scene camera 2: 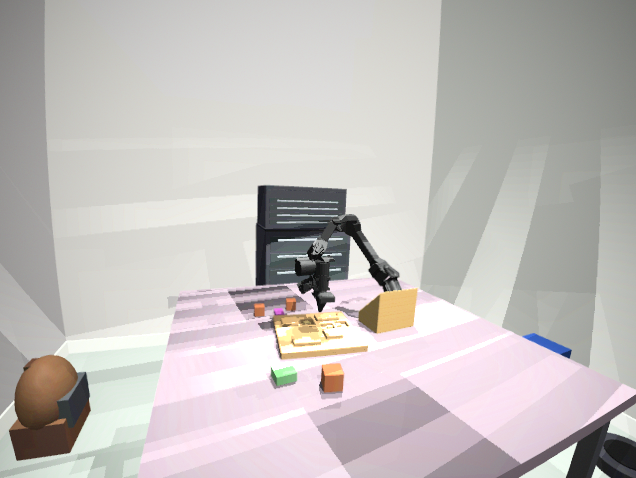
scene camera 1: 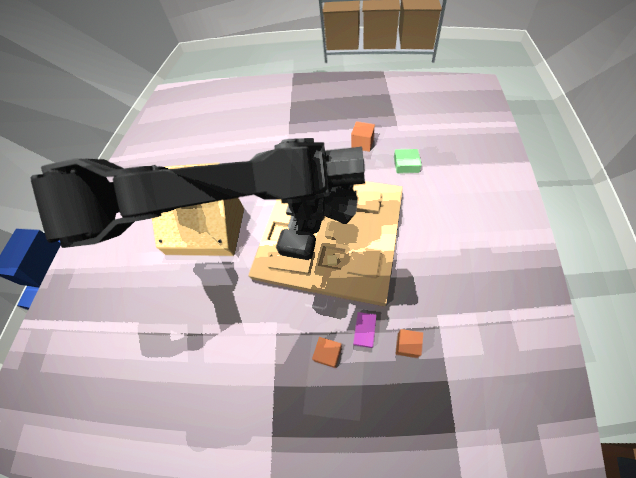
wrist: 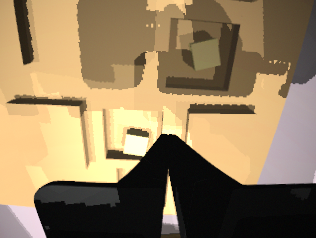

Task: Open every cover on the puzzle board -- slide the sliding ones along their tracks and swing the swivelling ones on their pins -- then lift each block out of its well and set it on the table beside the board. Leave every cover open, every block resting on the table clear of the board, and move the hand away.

Labels:
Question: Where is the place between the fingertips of my gripper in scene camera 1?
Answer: At 312,232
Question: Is my gripper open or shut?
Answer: Shut.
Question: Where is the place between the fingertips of my gripper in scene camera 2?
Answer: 319,312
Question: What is my gripper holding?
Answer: Nothing.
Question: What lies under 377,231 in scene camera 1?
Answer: A wooden puzzle board.

